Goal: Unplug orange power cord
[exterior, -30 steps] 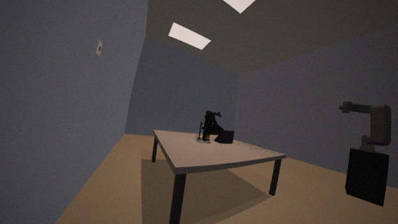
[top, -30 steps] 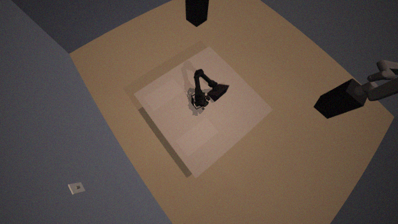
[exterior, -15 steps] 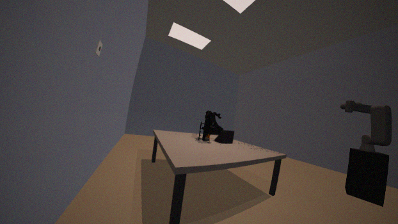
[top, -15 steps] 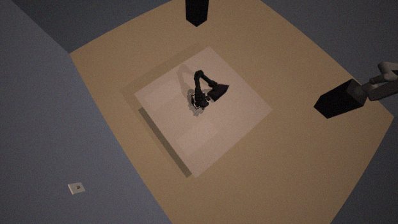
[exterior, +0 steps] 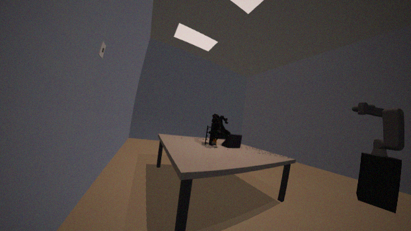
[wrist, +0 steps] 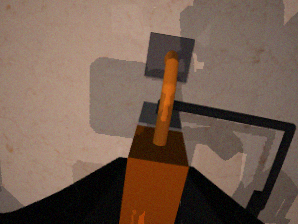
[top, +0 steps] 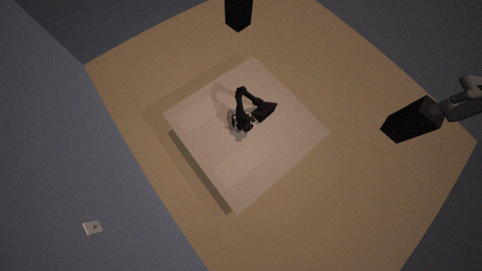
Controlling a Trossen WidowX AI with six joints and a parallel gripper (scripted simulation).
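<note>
My gripper tip is now 30 mm to the left of the orange plug.
</note>
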